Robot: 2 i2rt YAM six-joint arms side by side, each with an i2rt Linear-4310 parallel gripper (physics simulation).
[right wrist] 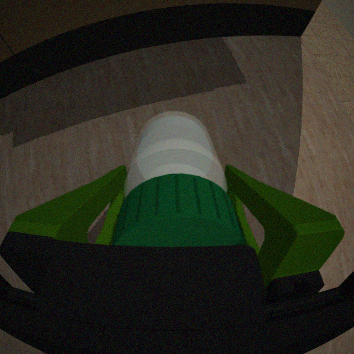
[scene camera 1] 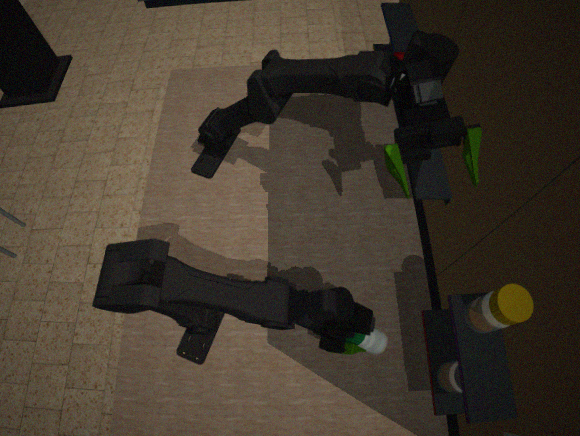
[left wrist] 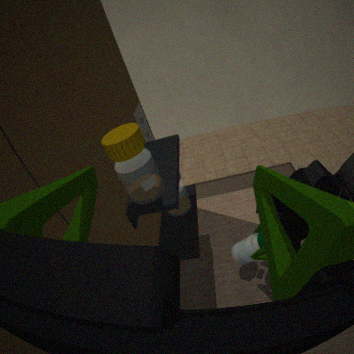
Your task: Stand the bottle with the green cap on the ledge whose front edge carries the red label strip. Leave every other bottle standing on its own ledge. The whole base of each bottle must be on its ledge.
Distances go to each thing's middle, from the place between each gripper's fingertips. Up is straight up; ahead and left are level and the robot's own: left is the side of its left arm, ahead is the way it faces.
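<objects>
Counting from my right hand, I find the yellow-capped bottle (scene camera 1: 511,304) 26 cm above and 15 cm ahead, while the purple-edged ledge (left wrist: 163,150) is 21 cm above, 15 cm ahead and 6 cm to the right. The red-strip ledge (scene camera 1: 441,345) is 7 cm above that same right hand, 15 cm ahead of it and 6 cm to the right of it. The green-capped bottle (right wrist: 175,189) is 1 cm behind my right hand.
My left hand is 8 cm above the yellow-capped bottle, 9 cm short of it and 16 cm to the left of it. From my left hand, the purple-edged ledge is 14 cm below, 22 cm to the right and 8 cm ahead, and the red-strip ledge is 28 cm below, again 22 cm to the right and 8 cm ahead. The green-capped bottle is 35 cm below my left hand, 16 cm to the right of it and 7 cm behind it.
</objects>
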